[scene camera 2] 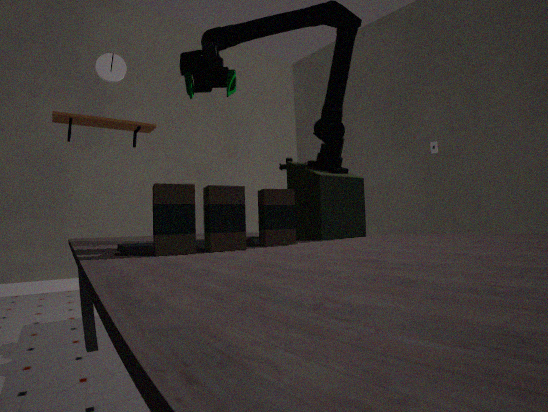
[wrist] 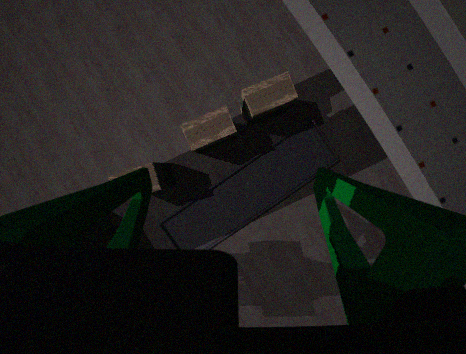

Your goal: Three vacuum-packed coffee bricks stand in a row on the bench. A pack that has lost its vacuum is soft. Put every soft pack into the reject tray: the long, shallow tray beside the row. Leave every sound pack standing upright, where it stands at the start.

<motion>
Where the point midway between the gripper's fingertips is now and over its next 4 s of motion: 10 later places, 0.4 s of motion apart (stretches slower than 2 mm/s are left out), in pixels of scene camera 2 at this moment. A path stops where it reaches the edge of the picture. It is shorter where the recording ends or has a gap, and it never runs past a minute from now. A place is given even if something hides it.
The gripper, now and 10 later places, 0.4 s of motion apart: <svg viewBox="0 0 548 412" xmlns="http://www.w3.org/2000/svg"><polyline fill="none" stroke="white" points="208,95 210,91 204,102 191,118 182,142 182,138 181,140 180,143 178,140 178,139 179,141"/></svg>
</motion>
